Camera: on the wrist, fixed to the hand. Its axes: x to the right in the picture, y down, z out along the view.
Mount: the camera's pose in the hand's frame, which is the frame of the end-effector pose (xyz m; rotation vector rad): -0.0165 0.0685 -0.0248 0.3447 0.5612 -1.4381
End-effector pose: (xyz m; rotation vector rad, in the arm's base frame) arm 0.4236 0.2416 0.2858 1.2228 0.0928 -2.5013
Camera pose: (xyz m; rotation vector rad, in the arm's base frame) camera 0.4749 0.1875 0.2896 -1.2767 -0.5031 1.5139
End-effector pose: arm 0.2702 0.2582 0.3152 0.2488 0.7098 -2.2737
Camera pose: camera 0.3291 0.2420 0.2722 -0.4280 -0.5355 2.2160
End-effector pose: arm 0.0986 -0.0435 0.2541 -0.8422 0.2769 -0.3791
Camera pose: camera 0.0890 -0.0115 0.1873 -0.4470 0.0646 -1.9627
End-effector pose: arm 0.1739 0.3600 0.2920 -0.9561 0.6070 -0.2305
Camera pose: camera 0.1409 0.3890 0.2316 -0.8308 0.2499 -1.8647
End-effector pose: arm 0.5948 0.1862 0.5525 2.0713 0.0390 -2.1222
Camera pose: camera 0.6294 0.1240 0.5752 -1.6233 -0.8924 0.9260
